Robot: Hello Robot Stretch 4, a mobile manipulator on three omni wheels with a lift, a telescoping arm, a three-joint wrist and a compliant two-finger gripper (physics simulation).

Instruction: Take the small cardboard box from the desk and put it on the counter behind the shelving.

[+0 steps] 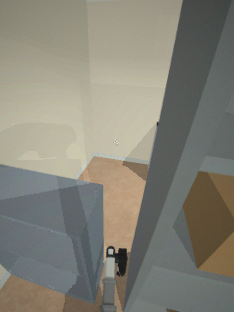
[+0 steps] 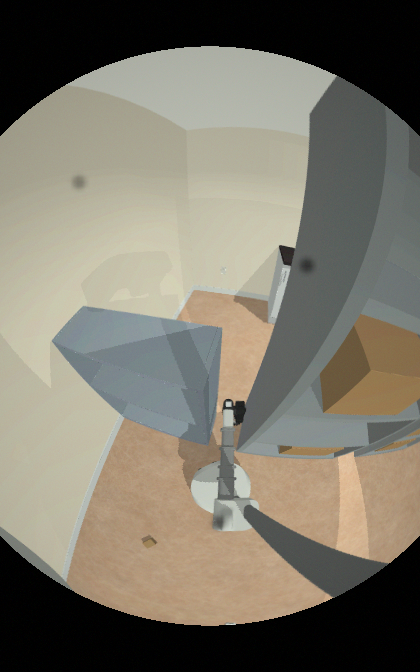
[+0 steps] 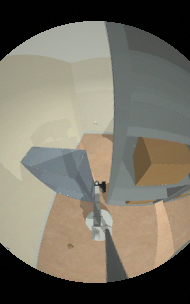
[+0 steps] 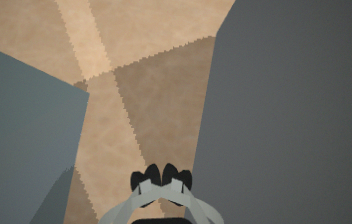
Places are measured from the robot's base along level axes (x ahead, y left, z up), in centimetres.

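Pixels of known places: gripper, between the fingertips: [image 1: 120, 274] [image 3: 103, 191] [image 4: 161, 176].
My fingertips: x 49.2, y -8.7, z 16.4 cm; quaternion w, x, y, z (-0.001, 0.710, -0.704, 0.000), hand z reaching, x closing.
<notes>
Ahead of a thing's pixels: the offset from my fingertips to its middle.
My gripper [image 1: 120, 273] [image 4: 161, 176] is shut, with its fingertips together and nothing between them. It points down in the narrow gap between the tall grey shelving [image 1: 175, 125] [image 2: 340, 225] [image 3: 118, 125] [image 4: 280, 110] on the right and a low blue-grey unit [image 1: 30, 192] [image 2: 130, 332] [image 3: 50, 160] [image 4: 35, 115] on the left. A tiny brown box-like thing @[dx -108.6, dy +58.0, dz -16.7 cm] [image 2: 149, 541] [image 3: 70, 246] lies on the floor near the base; I cannot tell whether it is the task's box. A white cabinet with a dark top [image 2: 286, 255] shows partly behind the shelving; whether it is the counter is unclear. No desk is clearly recognisable.
A large cardboard box @[dx -11.2, dy -46.9, dz +93.4 cm] [image 1: 215, 220] [image 2: 370, 367] [image 3: 160, 162] sits in the shelving, with part of another box [image 2: 310, 450] on a lower level. The shelving's side panel stands close beside the arm [image 2: 227, 457]. Pale walls [image 1: 45, 75] meet in a corner beyond the gap.
</notes>
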